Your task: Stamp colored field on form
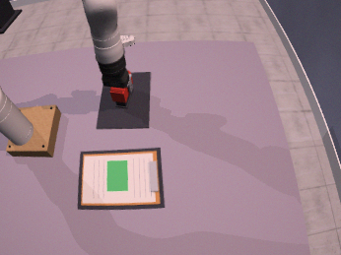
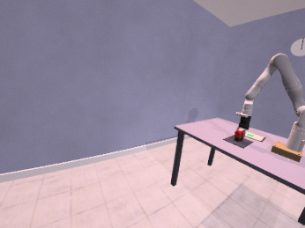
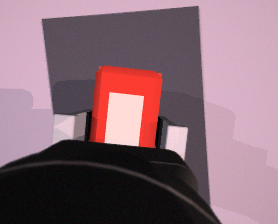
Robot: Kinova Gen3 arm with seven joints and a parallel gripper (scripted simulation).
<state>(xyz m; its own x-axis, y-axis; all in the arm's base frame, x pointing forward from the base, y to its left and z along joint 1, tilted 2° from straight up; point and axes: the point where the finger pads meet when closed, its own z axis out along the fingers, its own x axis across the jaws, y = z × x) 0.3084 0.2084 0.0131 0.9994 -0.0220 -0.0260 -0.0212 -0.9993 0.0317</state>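
The stamp is 2 cm below my hand. Round my hand: mat: 7 cm below; then clipboard: 27 cm to the right, 7 cm below, 6 cm ahead.
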